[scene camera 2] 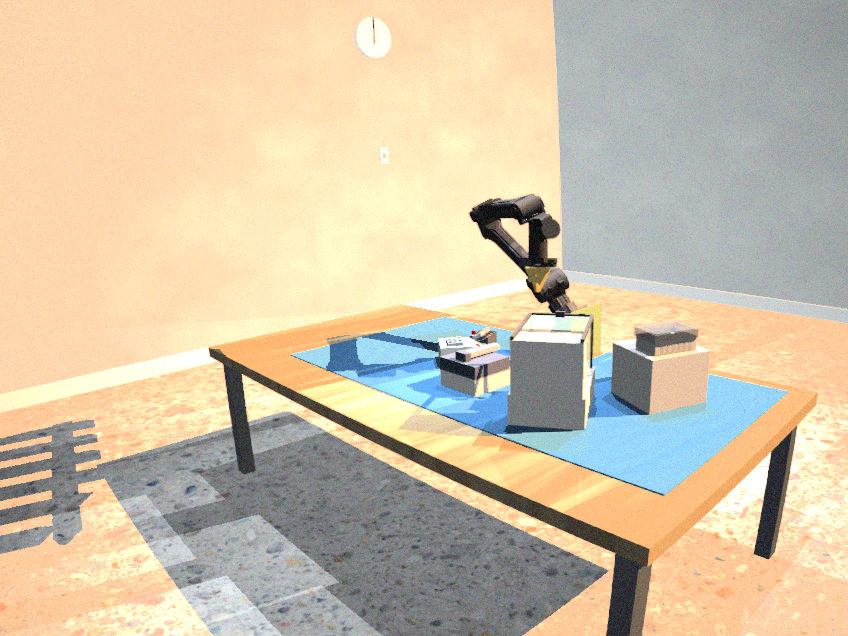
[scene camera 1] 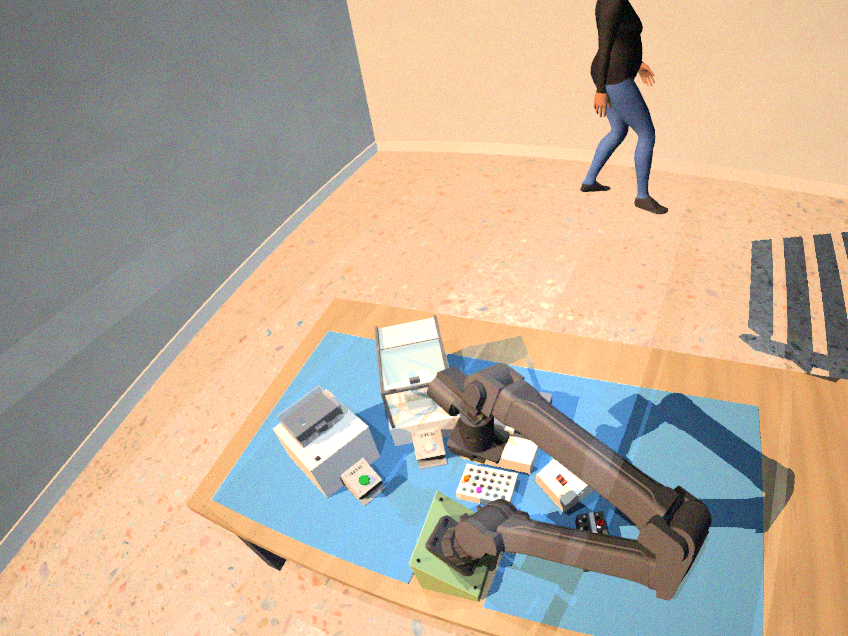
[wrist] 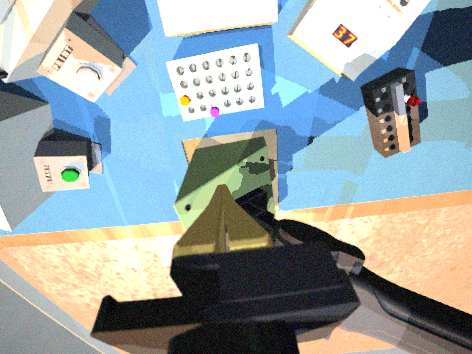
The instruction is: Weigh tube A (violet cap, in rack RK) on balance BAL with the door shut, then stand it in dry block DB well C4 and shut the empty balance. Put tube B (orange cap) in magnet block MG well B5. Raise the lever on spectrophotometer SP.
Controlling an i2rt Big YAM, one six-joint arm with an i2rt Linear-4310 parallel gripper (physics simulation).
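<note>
The violet-capped tube A (scene camera 1: 478, 489) (wrist: 214, 112) stands in the rack's row nearest the arm base. The orange-capped tube B (scene camera 1: 467, 478) (wrist: 185, 100) stands at the left end of the row behind it. White rack RK (scene camera 1: 510, 487) (wrist: 254, 54) holds both. My gripper (wrist: 222, 190) (scene camera 2: 538, 289) is shut and empty, raised above the rack's level; its fingers are hidden in scene camera 1. The glass-panelled balance BAL (scene camera 1: 408, 334) (scene camera 2: 547, 383) stands behind left; I cannot tell its door state. Dry block DB (scene camera 1: 553, 483) (wrist: 325, 31) shows 37. Spectrophotometer SP's lever cannot be made out.
A dark block with wells, a bar and a red knob (scene camera 1: 592, 523) (wrist: 372, 99) stands right of the arm base. A grey box with a smoky lid (scene camera 1: 345, 438) (scene camera 2: 661, 376) and green-button panel (wrist: 50, 184) stands left. The green arm base (scene camera 1: 428, 564) (wrist: 200, 177) is at the near edge.
</note>
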